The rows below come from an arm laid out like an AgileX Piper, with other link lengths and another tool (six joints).
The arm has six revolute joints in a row. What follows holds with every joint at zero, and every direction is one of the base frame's.
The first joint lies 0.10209 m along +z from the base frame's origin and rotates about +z.
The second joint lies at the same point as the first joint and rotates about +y.
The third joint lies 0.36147 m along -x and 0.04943 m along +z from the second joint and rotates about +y.
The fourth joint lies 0.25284 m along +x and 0.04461 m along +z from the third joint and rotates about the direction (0.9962, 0, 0.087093).
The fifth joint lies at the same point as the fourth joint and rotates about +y.
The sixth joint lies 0.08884 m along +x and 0.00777 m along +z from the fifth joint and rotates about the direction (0.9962, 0, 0.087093).
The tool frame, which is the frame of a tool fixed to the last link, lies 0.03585 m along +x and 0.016 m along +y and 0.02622 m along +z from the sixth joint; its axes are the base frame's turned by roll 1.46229, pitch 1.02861 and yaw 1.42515 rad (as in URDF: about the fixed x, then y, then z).
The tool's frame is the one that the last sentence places.
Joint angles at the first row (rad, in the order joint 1, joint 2, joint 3, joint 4, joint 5, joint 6):
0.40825 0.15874 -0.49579 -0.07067 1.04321 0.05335
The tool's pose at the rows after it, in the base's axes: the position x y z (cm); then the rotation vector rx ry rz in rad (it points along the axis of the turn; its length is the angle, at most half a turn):
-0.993, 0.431, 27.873, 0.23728, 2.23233, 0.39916
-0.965, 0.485, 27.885, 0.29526, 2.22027, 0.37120
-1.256, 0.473, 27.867, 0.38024, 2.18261, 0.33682
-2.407, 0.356, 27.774, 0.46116, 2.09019, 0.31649
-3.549, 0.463, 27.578, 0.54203, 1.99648, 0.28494
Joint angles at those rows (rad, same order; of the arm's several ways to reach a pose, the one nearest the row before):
0.39957 0.15876 -0.49576 -0.07066 1.04227 0.05229
0.34692 0.15874 -0.49580 -0.07063 1.04135 0.05226
0.26778 0.13930 -0.49578 -0.07020 1.04134 0.05228
0.18348 0.06973 -0.49577 -0.07024 1.03925 0.05232
0.09267 0.00170 -0.49581 -0.07022 1.03925 0.05230

